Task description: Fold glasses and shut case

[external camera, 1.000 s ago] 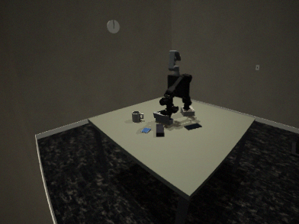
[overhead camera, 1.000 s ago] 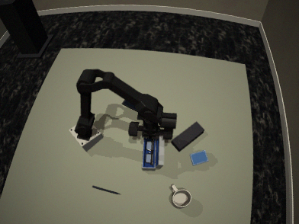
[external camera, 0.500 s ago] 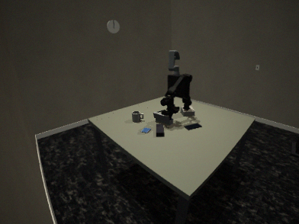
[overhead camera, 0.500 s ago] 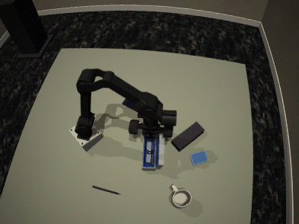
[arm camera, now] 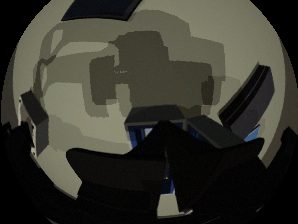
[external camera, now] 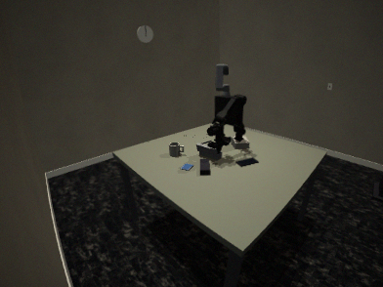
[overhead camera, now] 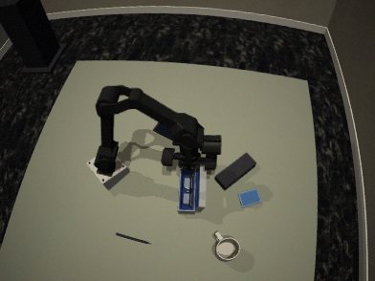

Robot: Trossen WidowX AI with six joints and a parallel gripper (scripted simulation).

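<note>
Now: the grey lid 70 mm to the right of my hand, 50 mm ahead of it and 10 mm below it. From my hand the other things lie so: long black box: 170 mm ahead, 60 mm below, 30 mm to the left; glasses case: 80 mm to the right, 40 mm below, 30 mm ahead; blue card: 240 mm ahead, 80 mm below, 70 mm to the right.
</note>
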